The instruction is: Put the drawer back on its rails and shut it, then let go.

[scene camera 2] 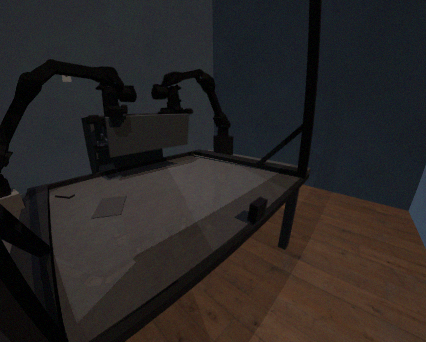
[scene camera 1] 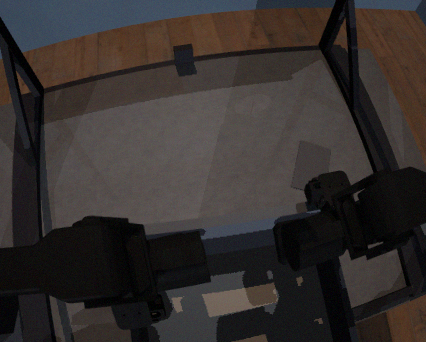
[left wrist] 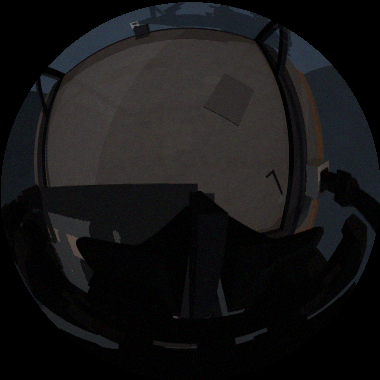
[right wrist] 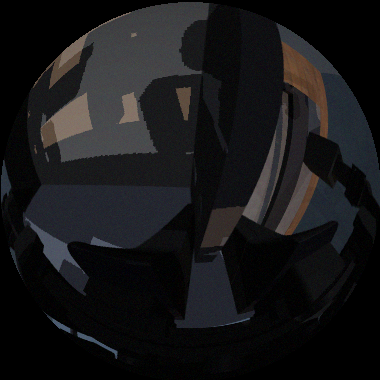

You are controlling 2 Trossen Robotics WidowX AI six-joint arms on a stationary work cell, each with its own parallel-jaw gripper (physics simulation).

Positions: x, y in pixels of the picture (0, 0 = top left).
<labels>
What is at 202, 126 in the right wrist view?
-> A grey drawer.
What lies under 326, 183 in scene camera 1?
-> My left gripper.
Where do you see a frame post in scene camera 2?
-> At 314, 20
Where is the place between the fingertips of my left gripper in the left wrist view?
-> At 198, 211
</labels>
